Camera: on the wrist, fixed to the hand. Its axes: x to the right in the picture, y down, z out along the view.
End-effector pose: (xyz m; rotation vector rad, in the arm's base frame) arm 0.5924 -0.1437 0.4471 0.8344 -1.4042 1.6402
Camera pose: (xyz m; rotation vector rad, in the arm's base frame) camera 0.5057 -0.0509 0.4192 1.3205 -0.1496 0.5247
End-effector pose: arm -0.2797 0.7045 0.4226 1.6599 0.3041 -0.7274
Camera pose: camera -0.1812 0.7697 0.4769 1.4027 1.8041 -1.7515
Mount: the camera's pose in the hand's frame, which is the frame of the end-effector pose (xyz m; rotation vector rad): 0.0298 0.0841 -0.0946 0.1851 0.1754 -1.5770
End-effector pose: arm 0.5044 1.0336 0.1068 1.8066 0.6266 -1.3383
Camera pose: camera 0.6311 1.0614 0.1166 -1.1207 -1.8756 1.7269
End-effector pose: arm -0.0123 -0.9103 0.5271 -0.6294 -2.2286 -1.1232
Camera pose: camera 0.0439 -0.9387 0.6409 -1.4939 2.3594 1.3678
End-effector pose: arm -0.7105 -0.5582 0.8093 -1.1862 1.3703 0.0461
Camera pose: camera -0.8229 -0.5987 0.7580 -1.8146 0.2507 -1.2716
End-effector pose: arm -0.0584 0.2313 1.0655 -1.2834 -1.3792 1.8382
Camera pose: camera 0.0250 0.2679 0.9726 -0.0061 -1.3452 0.6560
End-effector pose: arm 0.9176 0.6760 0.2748 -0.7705 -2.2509 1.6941
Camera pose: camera 0.9603 0.7865 0.2211 0.7584 -1.5590 0.8630
